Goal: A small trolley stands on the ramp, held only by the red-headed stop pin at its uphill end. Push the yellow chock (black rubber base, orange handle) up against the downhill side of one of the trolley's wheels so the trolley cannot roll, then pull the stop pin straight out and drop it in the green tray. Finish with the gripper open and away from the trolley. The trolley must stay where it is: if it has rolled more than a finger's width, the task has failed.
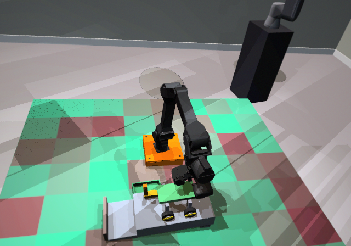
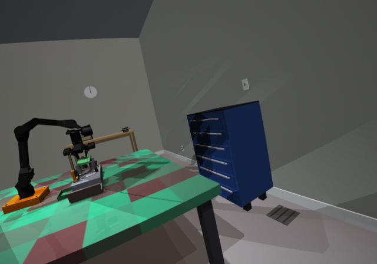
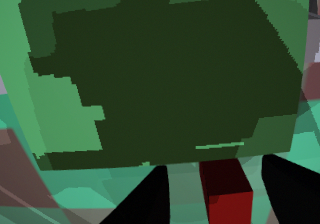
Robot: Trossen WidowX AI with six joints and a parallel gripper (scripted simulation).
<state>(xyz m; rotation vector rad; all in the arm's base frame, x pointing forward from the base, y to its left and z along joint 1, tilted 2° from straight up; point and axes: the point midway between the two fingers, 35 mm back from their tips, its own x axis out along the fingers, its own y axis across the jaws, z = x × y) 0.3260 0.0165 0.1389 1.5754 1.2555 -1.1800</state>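
My gripper tip is now 1 cm to the right of the red-headed stop pin and 1 cm above it. The rest, counted from my gripper tip: grey ramp 10 cm to the right, 10 cm below; trolley 9 cm to the right, 3 cm below; yellow chock 16 cm to the right, 7 cm behind, 6 cm below.
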